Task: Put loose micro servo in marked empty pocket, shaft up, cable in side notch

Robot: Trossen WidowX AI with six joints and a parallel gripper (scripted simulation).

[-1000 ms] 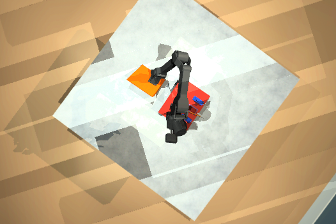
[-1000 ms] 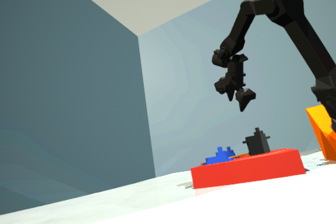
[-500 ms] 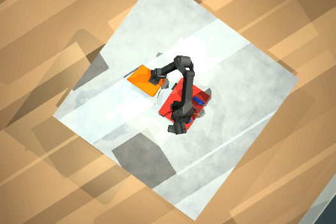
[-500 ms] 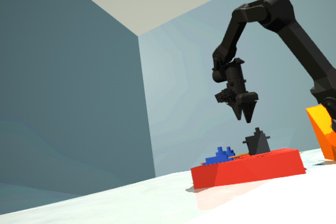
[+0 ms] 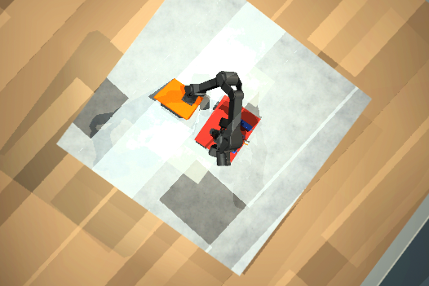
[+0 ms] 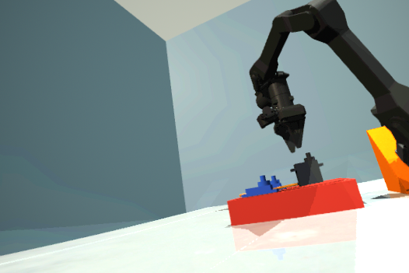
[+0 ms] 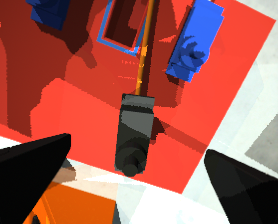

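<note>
Right now the red deck is 1 cm behind my gripper tip, 5 cm to the left of it and 12 cm below it.
</note>
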